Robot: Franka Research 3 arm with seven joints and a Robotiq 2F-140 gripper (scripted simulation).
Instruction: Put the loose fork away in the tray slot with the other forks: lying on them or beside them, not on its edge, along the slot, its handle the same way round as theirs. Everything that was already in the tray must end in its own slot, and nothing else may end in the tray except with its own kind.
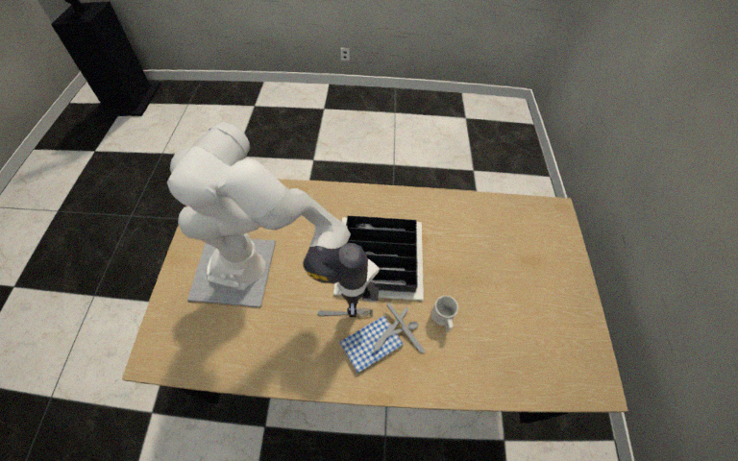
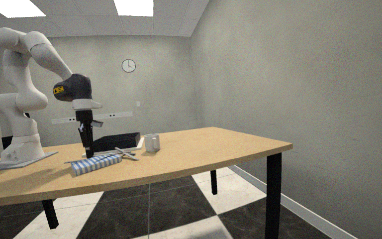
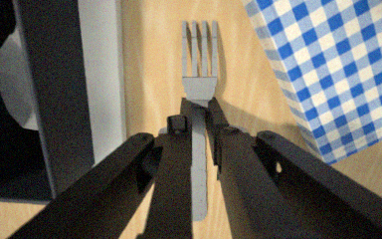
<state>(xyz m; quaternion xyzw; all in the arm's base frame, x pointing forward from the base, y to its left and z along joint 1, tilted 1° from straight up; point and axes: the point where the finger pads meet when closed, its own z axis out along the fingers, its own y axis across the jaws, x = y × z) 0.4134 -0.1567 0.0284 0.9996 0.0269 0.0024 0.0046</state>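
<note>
My gripper is now 9 cm short of the tray and 23 cm to the right of it. Also, from my hand: white mug: 32 cm ahead; then spoon: 7 cm ahead, 23 cm to the left, 1 cm below.
</note>
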